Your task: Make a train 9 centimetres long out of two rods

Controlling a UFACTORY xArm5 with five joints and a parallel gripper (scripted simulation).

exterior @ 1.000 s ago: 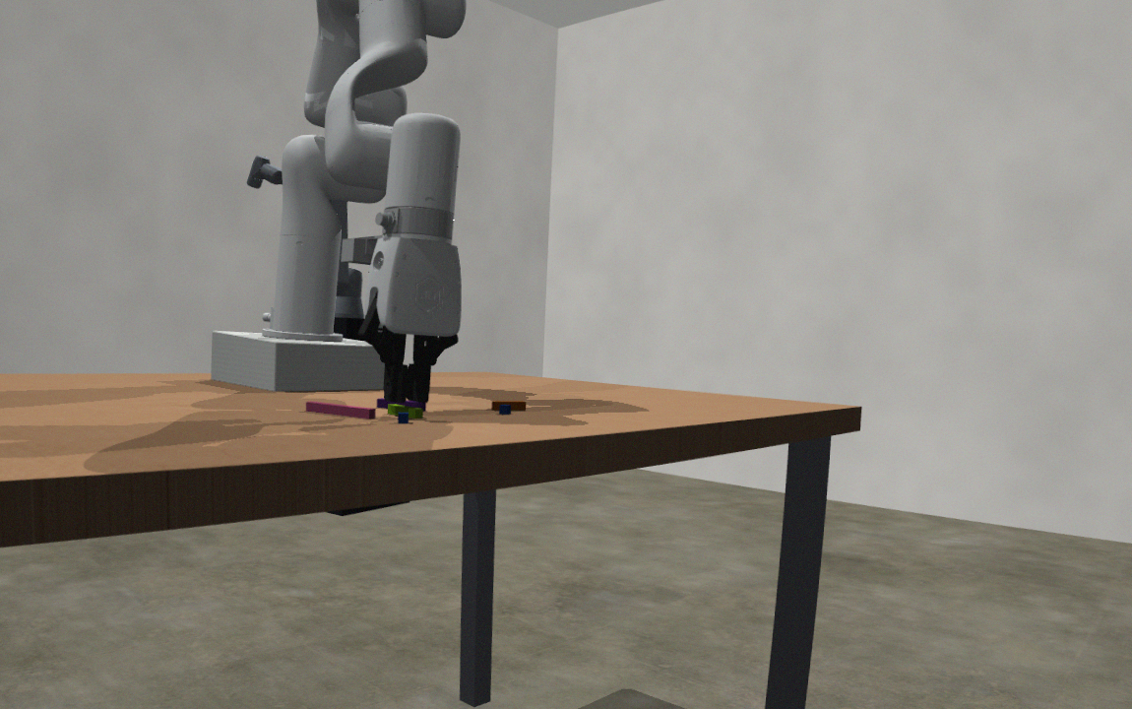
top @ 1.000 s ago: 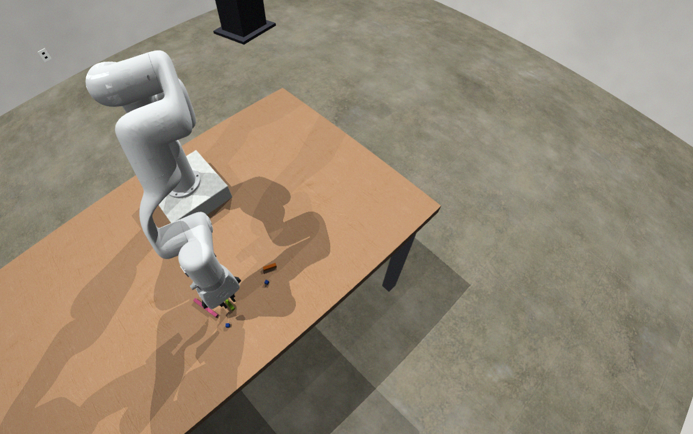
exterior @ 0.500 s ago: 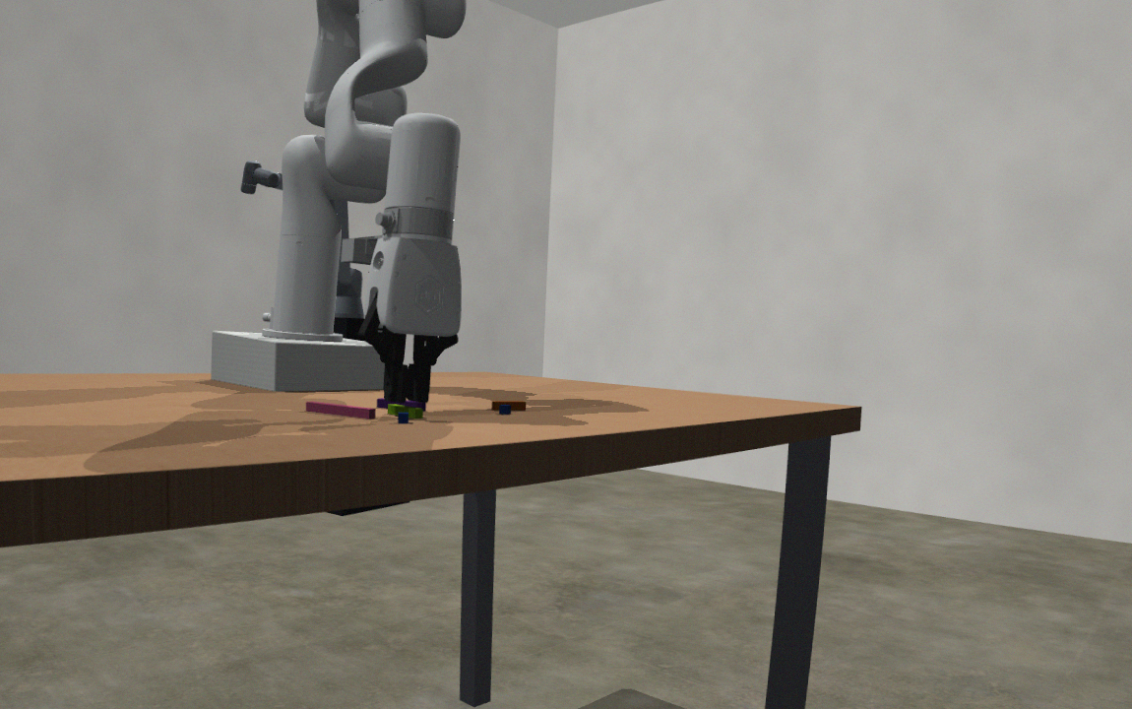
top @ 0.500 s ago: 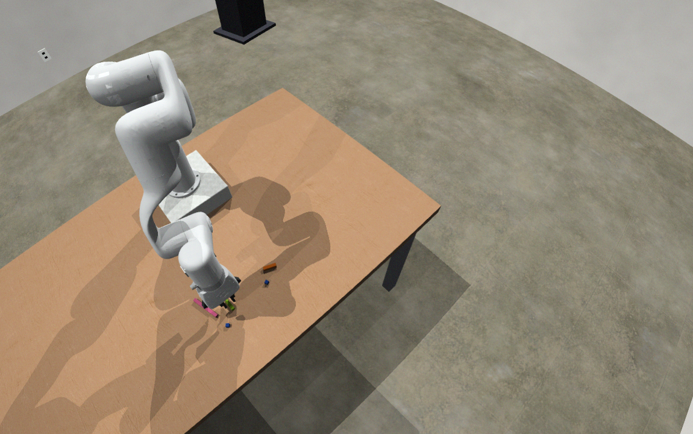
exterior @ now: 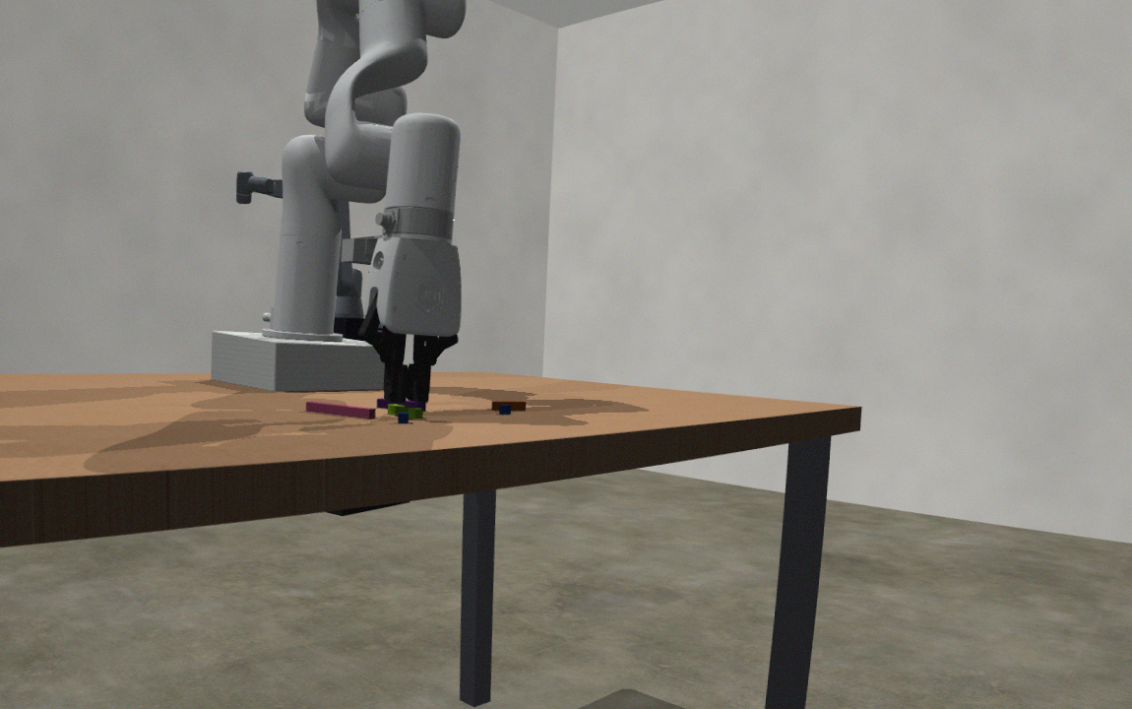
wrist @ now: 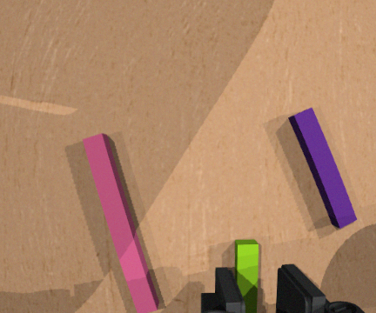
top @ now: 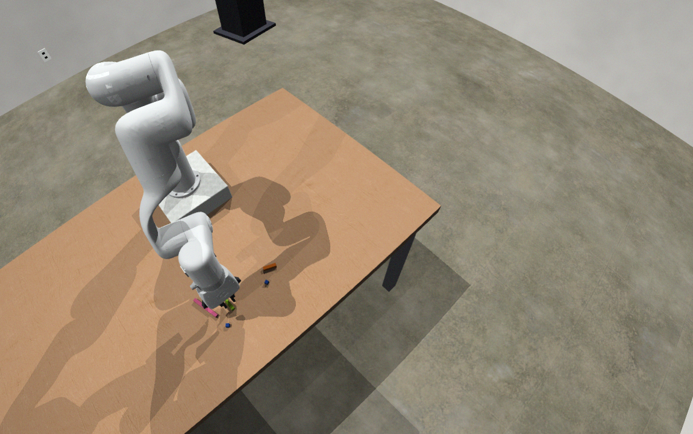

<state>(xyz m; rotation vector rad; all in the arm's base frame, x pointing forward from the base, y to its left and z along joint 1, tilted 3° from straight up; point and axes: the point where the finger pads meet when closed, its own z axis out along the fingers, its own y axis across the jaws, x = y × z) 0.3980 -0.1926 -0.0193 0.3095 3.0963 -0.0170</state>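
The lime rod lies 30 mm below my hand. The rest, counted from my hand: pink rod: 60 mm to the right, 40 mm behind, 30 mm below; then purple rod: 50 mm to the left, 50 mm behind, 30 mm below; then orange rod: 160 mm to the left, 30 mm below, 20 mm ahead.
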